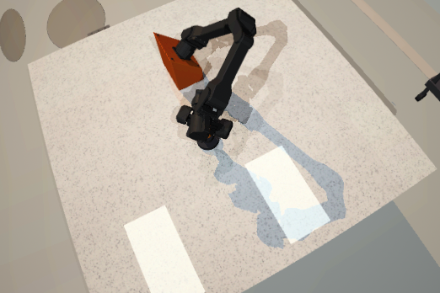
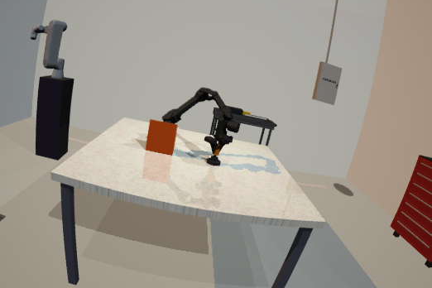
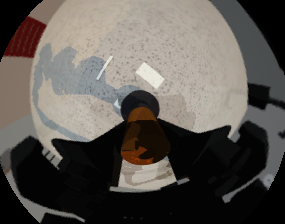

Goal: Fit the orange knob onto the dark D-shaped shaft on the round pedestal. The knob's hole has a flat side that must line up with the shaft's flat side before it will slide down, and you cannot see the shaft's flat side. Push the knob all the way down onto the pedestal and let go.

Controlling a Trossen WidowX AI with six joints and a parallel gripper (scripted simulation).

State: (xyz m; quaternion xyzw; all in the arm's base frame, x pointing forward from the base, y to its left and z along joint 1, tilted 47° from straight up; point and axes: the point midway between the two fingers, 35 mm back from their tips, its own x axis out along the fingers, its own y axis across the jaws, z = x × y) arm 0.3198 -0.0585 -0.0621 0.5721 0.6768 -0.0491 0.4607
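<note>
Right now the orange knob is 2 cm above my gripper tip. Round my gripper tip: dark round pedestal (4 cm below).
</note>
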